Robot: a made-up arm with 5 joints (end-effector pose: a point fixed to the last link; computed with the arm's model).
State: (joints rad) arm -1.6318 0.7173 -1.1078 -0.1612 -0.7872
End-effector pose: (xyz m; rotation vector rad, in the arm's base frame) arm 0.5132 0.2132 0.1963 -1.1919 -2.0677 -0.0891
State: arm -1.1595 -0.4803 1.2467 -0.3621 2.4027
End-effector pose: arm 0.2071 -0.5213 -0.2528 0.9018 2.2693 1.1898
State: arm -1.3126 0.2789 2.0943 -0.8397 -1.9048
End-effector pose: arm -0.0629 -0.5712 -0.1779 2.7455 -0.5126 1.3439
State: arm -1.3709 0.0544 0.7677 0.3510 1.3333
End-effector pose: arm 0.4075 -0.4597 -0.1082 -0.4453 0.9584 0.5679
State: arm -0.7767 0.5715 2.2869 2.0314 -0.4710
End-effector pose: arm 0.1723 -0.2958 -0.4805 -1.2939 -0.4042 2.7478
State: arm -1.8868 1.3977 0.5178 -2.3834 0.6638
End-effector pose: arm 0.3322 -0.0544 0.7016 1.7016 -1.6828 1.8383
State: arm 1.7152 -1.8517 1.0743 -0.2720 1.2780
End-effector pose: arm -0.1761 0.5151 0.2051 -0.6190 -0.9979 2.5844
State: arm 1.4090 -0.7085 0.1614 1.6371 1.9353
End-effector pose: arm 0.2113 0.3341 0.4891 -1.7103 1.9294 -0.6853
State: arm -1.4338 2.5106 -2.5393 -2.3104 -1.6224
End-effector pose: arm 0.4682 0.0203 0.1087 -0.4831 -0.0607 -0.8011
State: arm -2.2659 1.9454 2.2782 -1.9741 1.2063
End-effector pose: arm 0.2483 -0.3329 0.5450 -0.5193 1.6087 -0.1121
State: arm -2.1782 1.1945 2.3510 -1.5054 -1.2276
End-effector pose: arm 0.1169 -0.5175 0.2446 -2.2126 0.8204 -1.8344
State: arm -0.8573 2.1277 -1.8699 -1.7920 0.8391
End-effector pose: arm 0.2584 0.0376 0.2649 1.2186 -0.2095 2.2138
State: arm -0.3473 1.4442 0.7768 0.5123 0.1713
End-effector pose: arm 0.4341 -0.5800 -0.2119 0.6743 -0.0503 -1.3550
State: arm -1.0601 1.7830 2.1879 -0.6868 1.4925
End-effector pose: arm 0.2270 -0.4662 -0.1375 1.0404 0.4296 0.3215
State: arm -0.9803 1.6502 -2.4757 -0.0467 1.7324
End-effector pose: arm 0.2534 0.1181 0.0851 2.8143 -0.2951 0.1855
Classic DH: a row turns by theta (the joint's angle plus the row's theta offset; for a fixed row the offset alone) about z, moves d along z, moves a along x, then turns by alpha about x. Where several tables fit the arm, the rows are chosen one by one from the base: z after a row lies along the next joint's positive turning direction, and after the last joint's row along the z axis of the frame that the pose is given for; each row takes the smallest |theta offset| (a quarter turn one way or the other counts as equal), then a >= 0, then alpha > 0; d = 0 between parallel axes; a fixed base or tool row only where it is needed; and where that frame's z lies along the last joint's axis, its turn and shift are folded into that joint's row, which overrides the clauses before.
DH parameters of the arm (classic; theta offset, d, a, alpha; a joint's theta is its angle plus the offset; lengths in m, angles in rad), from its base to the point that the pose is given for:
base (fixed): 1.5708 0.0723 0 1.5708
joint 1: 0 0.0645 -0.1342 1.5708
joint 2: 1.5708 0.1774 0.0909 1.5708
joint 3: -1.5708 0.2528 0.0577 -1.5708
joint 4: 1.5708 0.4511 0.0164 1.5708
joint 5: 0.7547 0 -0.0737 0
tool (fixed): 0.8161 -0.1016 0 0

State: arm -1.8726 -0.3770 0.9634 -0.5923 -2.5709
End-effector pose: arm 0.3589 -0.6315 0.0985 2.0542 2.0551 0.7132
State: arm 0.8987 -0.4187 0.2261 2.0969 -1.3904
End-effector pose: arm 0.4883 0.3658 0.2971 1.7609 2.2490 0.0658
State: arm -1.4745 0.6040 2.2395 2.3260 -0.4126
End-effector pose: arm 0.1939 -0.5995 -0.1156 1.4413 -0.9051 -2.3870
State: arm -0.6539 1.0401 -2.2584 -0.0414 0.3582
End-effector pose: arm 0.2326 0.1716 0.1277 -1.9278 -1.9749 0.1925
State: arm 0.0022 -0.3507 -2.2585 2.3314 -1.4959
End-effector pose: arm -0.3645 0.0283 0.1834 1.2139 0.2272 1.4128
